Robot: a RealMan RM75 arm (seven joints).
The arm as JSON. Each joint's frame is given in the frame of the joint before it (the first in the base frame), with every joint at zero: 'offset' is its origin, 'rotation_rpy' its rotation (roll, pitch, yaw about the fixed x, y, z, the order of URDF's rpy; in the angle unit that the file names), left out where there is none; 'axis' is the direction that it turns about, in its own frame. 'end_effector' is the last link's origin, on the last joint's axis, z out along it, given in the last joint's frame.
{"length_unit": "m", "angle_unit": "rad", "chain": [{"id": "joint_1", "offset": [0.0, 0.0, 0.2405], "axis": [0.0, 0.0, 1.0]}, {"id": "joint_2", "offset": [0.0, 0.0, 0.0], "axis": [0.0, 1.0, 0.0]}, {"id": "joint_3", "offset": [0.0, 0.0, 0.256], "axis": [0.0, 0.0, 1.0]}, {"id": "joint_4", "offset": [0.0, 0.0, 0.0], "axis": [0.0, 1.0, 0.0]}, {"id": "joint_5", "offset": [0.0, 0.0, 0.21], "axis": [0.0, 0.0, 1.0]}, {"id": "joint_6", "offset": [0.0, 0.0, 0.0], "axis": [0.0, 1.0, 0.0]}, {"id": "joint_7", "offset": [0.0, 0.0, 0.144], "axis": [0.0, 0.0, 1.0]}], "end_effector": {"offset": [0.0, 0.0, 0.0]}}
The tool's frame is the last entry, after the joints.
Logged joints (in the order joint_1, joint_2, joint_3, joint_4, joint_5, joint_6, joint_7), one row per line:
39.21, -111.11, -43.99, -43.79, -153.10, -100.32, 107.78
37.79, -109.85, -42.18, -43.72, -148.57, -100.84, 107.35
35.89, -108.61, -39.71, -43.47, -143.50, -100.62, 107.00
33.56, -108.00, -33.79, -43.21, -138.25, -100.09, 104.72
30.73, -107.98, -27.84, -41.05, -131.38, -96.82, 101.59
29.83, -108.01, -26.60, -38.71, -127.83, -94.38, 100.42
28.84, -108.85, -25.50, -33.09, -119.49, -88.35, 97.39
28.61, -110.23, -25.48, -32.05, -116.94, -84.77, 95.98
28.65, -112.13, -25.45, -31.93, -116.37, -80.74, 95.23
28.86, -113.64, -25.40, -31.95, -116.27, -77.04, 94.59
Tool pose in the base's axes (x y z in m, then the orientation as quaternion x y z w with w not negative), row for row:
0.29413, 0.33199, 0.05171, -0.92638, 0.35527, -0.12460, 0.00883
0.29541, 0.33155, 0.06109, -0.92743, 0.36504, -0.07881, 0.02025
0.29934, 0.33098, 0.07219, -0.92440, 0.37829, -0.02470, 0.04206
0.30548, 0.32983, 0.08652, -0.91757, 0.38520, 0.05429, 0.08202
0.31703, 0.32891, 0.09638, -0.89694, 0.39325, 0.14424, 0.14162
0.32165, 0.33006, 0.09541, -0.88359, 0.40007, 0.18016, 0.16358
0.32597, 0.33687, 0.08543, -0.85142, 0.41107, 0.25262, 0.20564
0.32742, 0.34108, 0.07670, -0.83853, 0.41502, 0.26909, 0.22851
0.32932, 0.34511, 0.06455, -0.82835, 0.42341, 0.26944, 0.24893
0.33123, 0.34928, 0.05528, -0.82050, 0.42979, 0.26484, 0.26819
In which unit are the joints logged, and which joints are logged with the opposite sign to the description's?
The joints are logged in degrees. Opposite sign: joint_2.
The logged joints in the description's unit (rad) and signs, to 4 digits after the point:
0.6843, 1.9392, -0.7678, -0.7643, -2.6721, -1.7509, 1.8811
0.6596, 1.9172, -0.7362, -0.7631, -2.5930, -1.7600, 1.8736
0.6264, 1.8956, -0.6931, -0.7587, -2.5045, -1.7562, 1.8675
0.5857, 1.8850, -0.5897, -0.7542, -2.4129, -1.7469, 1.8277
0.5363, 1.8846, -0.4859, -0.7165, -2.2930, -1.6898, 1.7731
0.5206, 1.8851, -0.4643, -0.6756, -2.2311, -1.6472, 1.7527
0.5034, 1.8998, -0.4451, -0.5775, -2.0855, -1.5420, 1.6998
0.4993, 1.9239, -0.4447, -0.5594, -2.0410, -1.4795, 1.6752
0.5000, 1.9570, -0.4442, -0.5573, -2.0310, -1.4092, 1.6621
0.5037, 1.9834, -0.4433, -0.5576, -2.0293, -1.3446, 1.6509

